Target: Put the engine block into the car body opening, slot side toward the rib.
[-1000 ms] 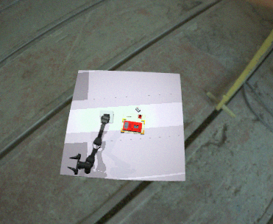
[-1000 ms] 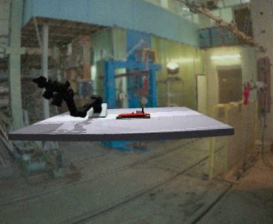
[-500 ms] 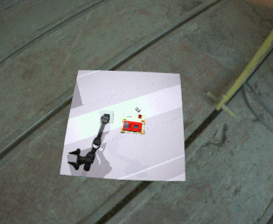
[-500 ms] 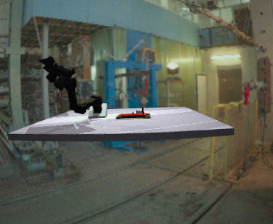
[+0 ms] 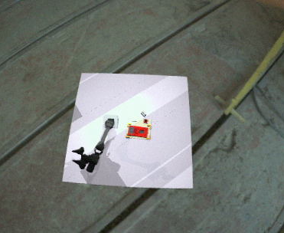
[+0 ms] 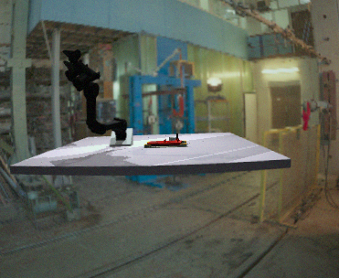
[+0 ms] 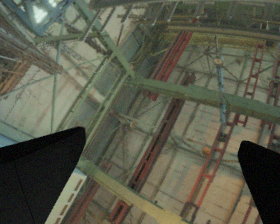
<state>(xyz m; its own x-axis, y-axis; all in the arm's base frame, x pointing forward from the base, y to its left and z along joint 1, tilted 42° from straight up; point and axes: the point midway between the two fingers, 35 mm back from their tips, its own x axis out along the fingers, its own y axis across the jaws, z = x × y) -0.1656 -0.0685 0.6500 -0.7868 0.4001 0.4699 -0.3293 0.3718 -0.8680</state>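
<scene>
My gripper tip is 520 mm short of the grey engine block, 610 mm to the right of it and 510 mm above it.
</scene>
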